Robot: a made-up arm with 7 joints. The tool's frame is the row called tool.
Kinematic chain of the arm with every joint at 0, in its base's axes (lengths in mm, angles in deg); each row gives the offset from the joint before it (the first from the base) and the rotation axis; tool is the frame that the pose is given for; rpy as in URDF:
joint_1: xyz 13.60 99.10 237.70 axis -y
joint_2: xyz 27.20 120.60 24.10 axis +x
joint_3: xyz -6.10 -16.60 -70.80 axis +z
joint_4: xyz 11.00 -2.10 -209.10 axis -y
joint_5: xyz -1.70 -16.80 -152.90 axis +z
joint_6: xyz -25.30 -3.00 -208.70 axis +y
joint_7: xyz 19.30 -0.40 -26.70 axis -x
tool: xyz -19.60 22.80 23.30 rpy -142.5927 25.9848 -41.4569
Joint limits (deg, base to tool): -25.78..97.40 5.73..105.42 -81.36..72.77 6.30..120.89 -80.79..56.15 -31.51..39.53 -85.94..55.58
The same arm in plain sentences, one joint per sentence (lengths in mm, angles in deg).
The arm has seven revolute joints in a row. What follows holds with every joint at zero, and every direction is one of the base frame's. The first joint lies 13.6 mm along +x and 99.1 mm along +y and 237.7 mm along +z from the base frame's origin and rotates about -y, from -25.78 to 97.4 deg. The second joint lies 27.2 mm along +x and 120.6 mm along +y and 24.1 mm along +z from the first joint and rotates about +x, from 5.73 to 105.42 deg. The third joint lies 6.1 mm along -x and 16.6 mm along -y and 70.8 mm along -z from the second joint and rotates about +z, from -81.36 to 72.77 deg. The fourth joint lies 11 mm along +x and 2.1 mm along -y and 209.1 mm along -z from the third joint and rotates about -y, from 6.3 to 120.89 deg. The fifth joint lies 1.7 mm along -x and 16.8 mm along -y and 152.9 mm along -z from the fourth joint and rotates about +z, from -80.79 to 56.15 deg. The sixth joint lies 25.3 mm along -x and 3 mm along -y and 208.7 mm along -z from the fifth joint and rotates about +y, from -31.51 to 39.53 deg. The seventh joint lies 19.3 mm along +x and 0.4 mm along -y and 26.7 mm along -z from the sixth joint and rotates about -x, from -85.94 to 55.58 deg. The tool frame, which is the frame that the pose is given for, lies 19.6 mm along -x and 22.8 mm along +y and 23.3 mm along +z from the seventh joint; its axes are the base frame's turned by roll -142.59, pitch 25.98 and yaw -41.46 deg (as in URDF: about the fixed x, then y, then z).
